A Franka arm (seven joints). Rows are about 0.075 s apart.
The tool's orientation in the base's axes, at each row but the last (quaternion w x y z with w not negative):
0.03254, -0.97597, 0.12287, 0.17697
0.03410, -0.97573, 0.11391, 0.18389
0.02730, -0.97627, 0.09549, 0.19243
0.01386, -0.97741, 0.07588, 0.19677
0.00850, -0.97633, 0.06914, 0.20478
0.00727, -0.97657, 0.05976, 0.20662
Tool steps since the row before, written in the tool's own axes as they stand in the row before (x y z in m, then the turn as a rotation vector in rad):
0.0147, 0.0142, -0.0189, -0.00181, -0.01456, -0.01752
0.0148, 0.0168, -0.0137, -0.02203, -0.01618, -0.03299
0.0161, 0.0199, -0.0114, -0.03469, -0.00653, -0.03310
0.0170, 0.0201, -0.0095, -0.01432, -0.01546, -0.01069
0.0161, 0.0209, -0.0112, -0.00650, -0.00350, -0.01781
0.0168, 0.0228, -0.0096, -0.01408, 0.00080, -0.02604
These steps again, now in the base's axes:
0.0161, -0.0191, 0.0122, 0.00793, 0.01263, 0.01732
0.0143, -0.0209, 0.0069, -0.00459, 0.01677, 0.03916
0.0149, -0.0234, 0.0041, -0.01794, 0.00952, 0.04392
0.0160, -0.0228, 0.0022, -0.00658, 0.01671, 0.01535
0.0162, -0.0233, 0.0040, 0.00169, 0.00352, 0.01888
0.0164, -0.0249, 0.0022, -0.00239, -0.00021, 0.02952

